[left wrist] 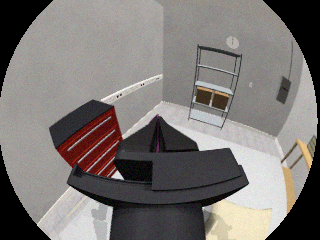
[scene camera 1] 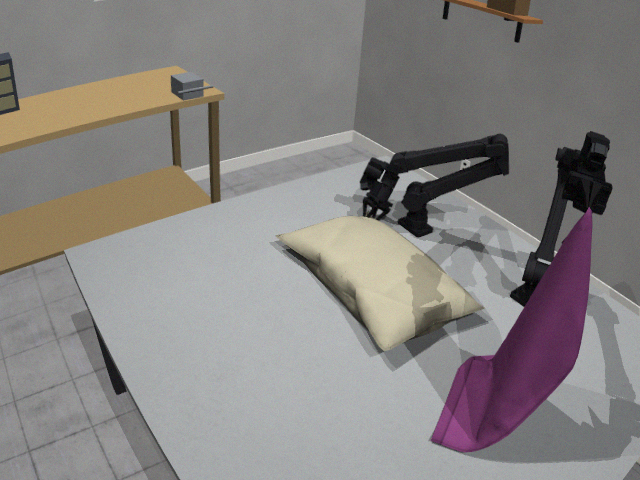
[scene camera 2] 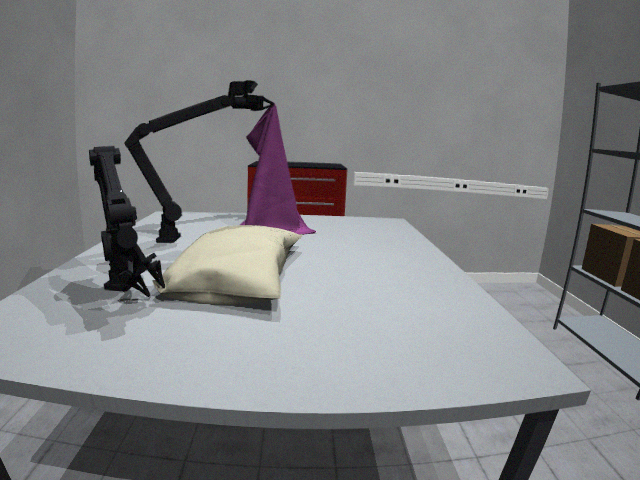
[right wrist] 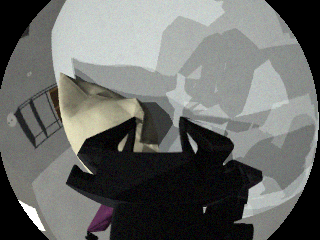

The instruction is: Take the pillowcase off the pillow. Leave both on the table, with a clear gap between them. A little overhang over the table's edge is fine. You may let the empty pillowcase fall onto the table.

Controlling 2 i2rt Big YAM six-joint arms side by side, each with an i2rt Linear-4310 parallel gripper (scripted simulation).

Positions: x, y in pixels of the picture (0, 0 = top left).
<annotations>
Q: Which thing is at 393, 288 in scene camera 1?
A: A cream pillow.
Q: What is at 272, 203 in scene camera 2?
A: A magenta pillowcase.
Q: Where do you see a magenta pillowcase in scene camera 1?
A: At 491, 395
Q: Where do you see a cream pillow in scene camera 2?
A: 241, 264
</annotations>
